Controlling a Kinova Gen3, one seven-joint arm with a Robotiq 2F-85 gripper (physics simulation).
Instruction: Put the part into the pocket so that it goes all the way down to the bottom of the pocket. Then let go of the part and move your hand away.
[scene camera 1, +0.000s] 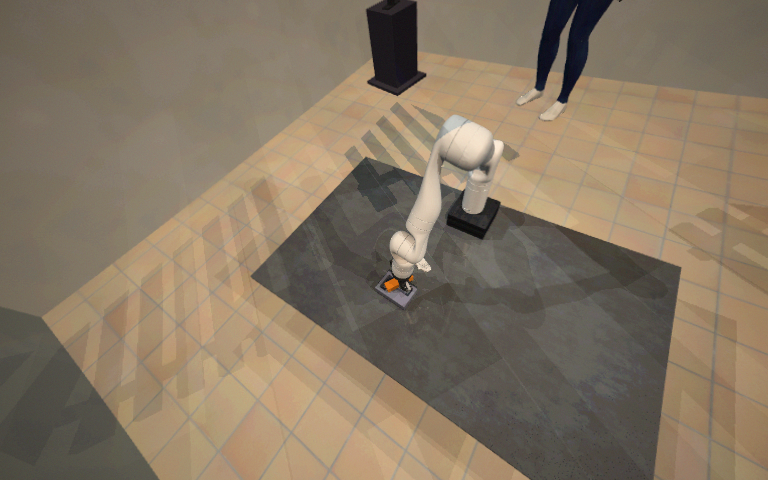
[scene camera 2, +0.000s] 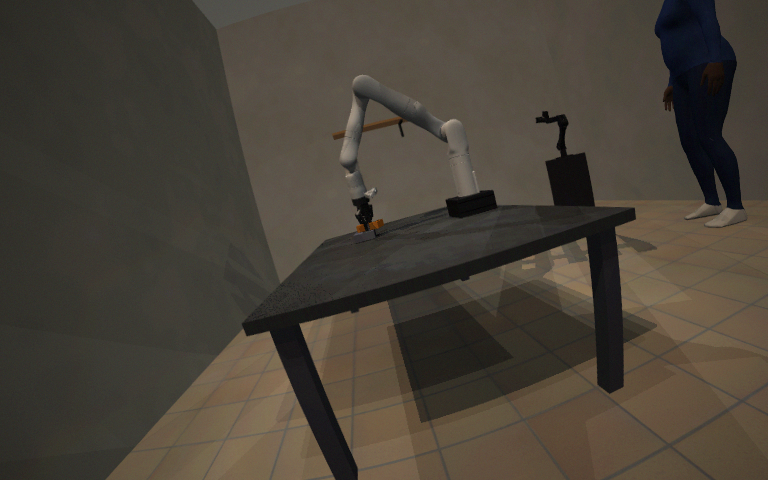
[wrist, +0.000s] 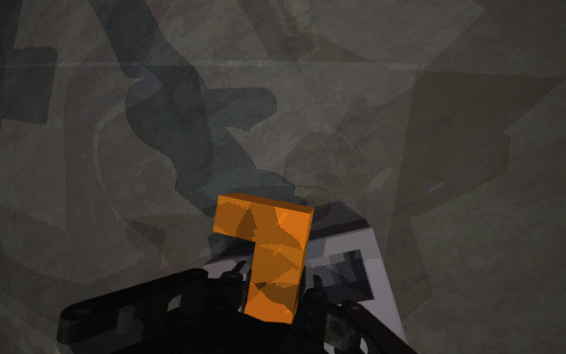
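Seen in the pictures: gripper, fingertip midpoint: (scene camera 1: 399, 282) (scene camera 2: 369, 229) (wrist: 279, 273); arm's base, link origin: (scene camera 1: 472, 205) (scene camera 2: 468, 194).
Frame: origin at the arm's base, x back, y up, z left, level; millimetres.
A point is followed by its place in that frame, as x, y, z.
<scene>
The orange L-shaped part (scene camera 1: 391, 284) @(-499, -13, -13) (scene camera 2: 377, 224) @(-420, -26, 24) (wrist: 277, 250) @(-439, -13, 4) is held by its long leg between my fingers. My gripper (scene camera 1: 403, 285) @(-465, -44, -8) (scene camera 2: 365, 225) @(-465, -44, -8) (wrist: 279, 273) @(-465, -44, -8) is shut on it. The part is over the grey block (scene camera 1: 398, 301) @(-523, -43, 43) (scene camera 2: 366, 237) @(-474, -65, 67) (wrist: 378, 280) @(-473, -43, 61) with the pocket. In the wrist view, part of the dark pocket (wrist: 345, 275) @(-481, -74, 38) shows right of the part, and the part's edges are turned relative to the block's edges. In scene camera 2 the part sits above the block's top, not down in the pocket. Whether its underside touches the block is hidden.
The block lies on the dark table (scene camera 1: 509, 350) @(-390, -79, 426) (scene camera 2: 430, 249) @(-217, -79, 581), in front of the robot's black base (scene camera 1: 473, 217) @(-50, -1, 38) (scene camera 2: 471, 203) @(-12, -32, 98). A black pedestal (scene camera 1: 391, 45) (scene camera 2: 570, 180) and a standing person (scene camera 1: 572, 50) (scene camera 2: 705, 113) are beyond the table.
</scene>
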